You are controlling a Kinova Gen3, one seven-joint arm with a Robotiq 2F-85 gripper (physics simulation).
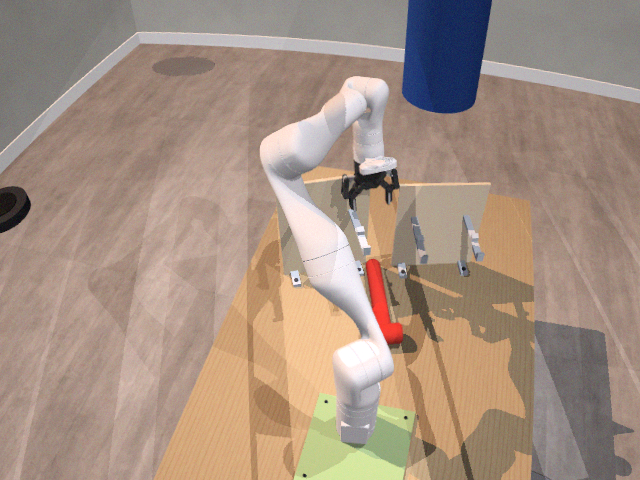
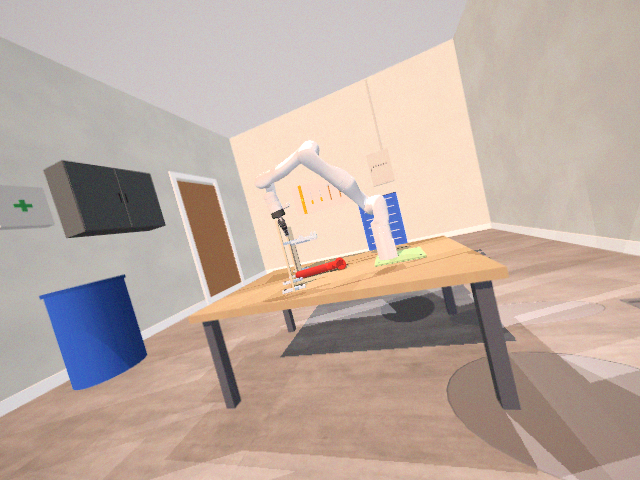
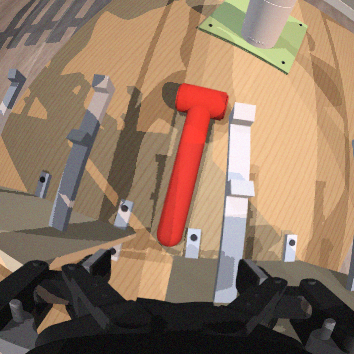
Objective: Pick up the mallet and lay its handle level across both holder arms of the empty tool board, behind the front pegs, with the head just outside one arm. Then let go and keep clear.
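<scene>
The red mallet (image 1: 378, 291) (image 2: 320, 267) (image 3: 187, 167) lies on the table, its handle end near the boards and its head toward the robot base. Two upright tool boards stand at the back: the left board (image 1: 329, 201) and the right board (image 1: 444, 206). The right board has two holder arms, one (image 1: 419, 240) (image 3: 75, 165) nearer the gap and one (image 1: 473, 237) farther out, with no tool on them. The left board shows a holder arm (image 1: 360, 232) (image 3: 239, 165); its other side is partly hidden by the robot arm. My gripper (image 1: 371, 202) (image 2: 283, 227) (image 3: 173, 269) is open and empty, high near the gap between the boards.
Small metal feet (image 1: 402, 270) (image 1: 463, 268) (image 1: 295, 279) stand at the boards' bases. The green base plate (image 1: 398, 439) (image 2: 413, 254) (image 3: 280, 55) carries the robot. A blue barrel (image 1: 444, 62) (image 2: 95, 335) stands on the floor beyond the table (image 1: 222, 413).
</scene>
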